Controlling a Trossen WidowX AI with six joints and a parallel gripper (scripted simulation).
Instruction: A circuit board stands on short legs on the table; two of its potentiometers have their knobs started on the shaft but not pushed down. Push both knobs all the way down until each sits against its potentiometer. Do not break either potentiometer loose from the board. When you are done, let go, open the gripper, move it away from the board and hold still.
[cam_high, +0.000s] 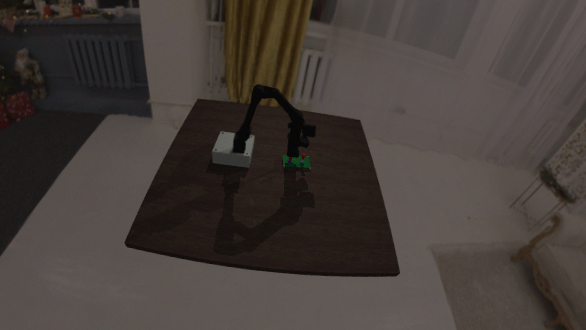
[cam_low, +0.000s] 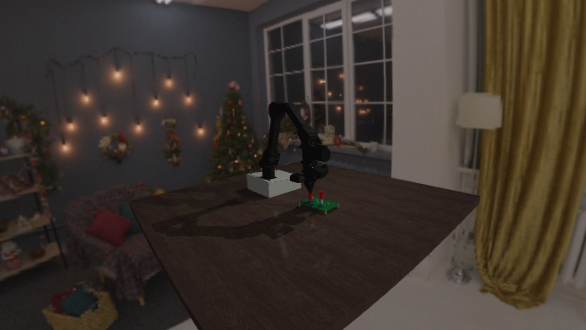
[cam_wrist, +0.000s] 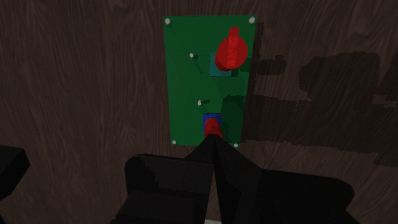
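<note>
Now: the knob 7 cm ahead of my gripper tip, 1 cm to the right of it and 1 cm above it.
</note>
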